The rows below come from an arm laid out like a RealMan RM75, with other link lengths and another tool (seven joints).
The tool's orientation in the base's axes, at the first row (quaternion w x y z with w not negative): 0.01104 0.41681 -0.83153 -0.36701
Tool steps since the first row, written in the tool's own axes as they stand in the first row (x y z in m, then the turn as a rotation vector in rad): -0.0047 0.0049 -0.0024 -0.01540 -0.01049 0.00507; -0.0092 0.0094 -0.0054 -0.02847 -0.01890 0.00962; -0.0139 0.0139 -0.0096 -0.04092 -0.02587 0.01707; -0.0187 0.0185 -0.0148 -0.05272 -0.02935 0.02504
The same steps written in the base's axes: 0.0005 0.0037 0.0061 0.01559 0.00983 -0.00577; 0.0013 0.0068 0.0124 0.02840 0.01851 -0.01055; 0.0027 0.0093 0.0196 0.03888 0.02905 -0.01673; 0.0043 0.0113 0.0276 0.04638 0.04078 -0.02131
